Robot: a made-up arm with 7 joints.
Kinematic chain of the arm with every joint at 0, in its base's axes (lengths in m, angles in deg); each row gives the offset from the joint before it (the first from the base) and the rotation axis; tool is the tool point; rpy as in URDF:
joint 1: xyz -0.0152 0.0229 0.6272 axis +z
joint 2: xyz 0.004 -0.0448 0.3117 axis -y
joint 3: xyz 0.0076 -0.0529 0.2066 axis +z
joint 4: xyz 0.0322 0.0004 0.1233 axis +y
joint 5: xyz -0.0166 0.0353 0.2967 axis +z
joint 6: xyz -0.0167 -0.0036 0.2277 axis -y
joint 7: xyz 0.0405 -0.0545 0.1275 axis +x
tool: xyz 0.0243 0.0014 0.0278 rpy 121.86 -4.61 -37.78
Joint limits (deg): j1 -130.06..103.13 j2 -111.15..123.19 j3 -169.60..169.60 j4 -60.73..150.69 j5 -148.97..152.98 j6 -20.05..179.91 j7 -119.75..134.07
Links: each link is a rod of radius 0.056 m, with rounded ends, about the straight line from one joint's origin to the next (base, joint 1, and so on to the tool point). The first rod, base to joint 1, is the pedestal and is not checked.
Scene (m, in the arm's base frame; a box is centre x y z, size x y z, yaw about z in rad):
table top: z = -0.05
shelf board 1: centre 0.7 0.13 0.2 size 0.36 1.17 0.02 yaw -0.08
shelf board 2: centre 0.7 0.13 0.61 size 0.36 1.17 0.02 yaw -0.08
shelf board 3: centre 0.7 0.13 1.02 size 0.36 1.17 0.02 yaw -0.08
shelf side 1: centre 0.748 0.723 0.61 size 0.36 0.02 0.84 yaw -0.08
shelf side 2: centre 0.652 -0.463 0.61 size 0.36 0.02 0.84 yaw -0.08
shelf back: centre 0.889 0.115 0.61 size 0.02 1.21 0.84 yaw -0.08
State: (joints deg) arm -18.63 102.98 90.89 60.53 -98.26 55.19 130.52
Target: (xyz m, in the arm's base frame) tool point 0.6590 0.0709 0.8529
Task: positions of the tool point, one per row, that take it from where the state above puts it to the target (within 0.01 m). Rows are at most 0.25 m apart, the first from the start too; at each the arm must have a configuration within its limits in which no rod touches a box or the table.
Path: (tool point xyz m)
1: -0.2865 0.7678 0.6864
2: -0.0477 0.7994 0.7121
3: 0.1843 0.7566 0.7393
4: 0.3870 0.6461 0.7673
5: 0.5414 0.4821 0.7959
6: 0.6342 0.2830 0.8246
7: 0.6590 0.0709 0.8529

